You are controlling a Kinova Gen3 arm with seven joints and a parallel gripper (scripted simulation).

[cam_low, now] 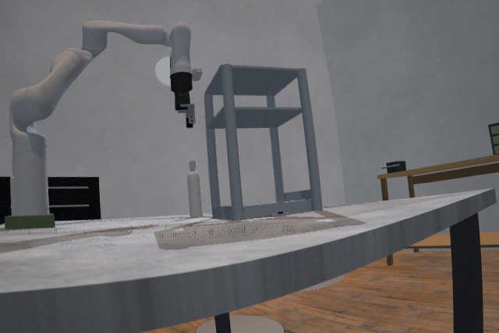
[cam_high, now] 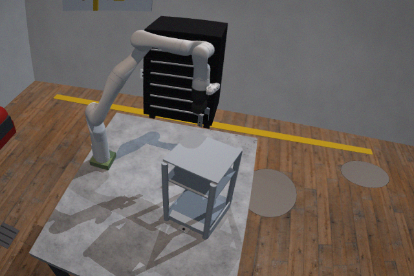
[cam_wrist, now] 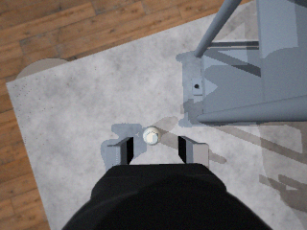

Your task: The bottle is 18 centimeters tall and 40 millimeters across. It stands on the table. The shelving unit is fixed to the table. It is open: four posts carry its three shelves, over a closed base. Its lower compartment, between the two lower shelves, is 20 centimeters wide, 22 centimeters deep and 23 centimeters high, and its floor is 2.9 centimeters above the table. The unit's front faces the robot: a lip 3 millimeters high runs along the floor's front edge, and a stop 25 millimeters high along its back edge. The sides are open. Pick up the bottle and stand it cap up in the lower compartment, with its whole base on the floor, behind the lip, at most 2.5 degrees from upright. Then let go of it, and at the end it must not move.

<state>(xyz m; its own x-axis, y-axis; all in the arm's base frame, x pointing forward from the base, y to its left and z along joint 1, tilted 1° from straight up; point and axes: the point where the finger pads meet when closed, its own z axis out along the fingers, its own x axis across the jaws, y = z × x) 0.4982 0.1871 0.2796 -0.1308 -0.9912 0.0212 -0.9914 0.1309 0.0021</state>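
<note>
The bottle is 20 cm below my hand. The rest, counted from my hand: grey shelving unit: 27 cm to the right, 14 cm below, 10 cm ahead.
</note>
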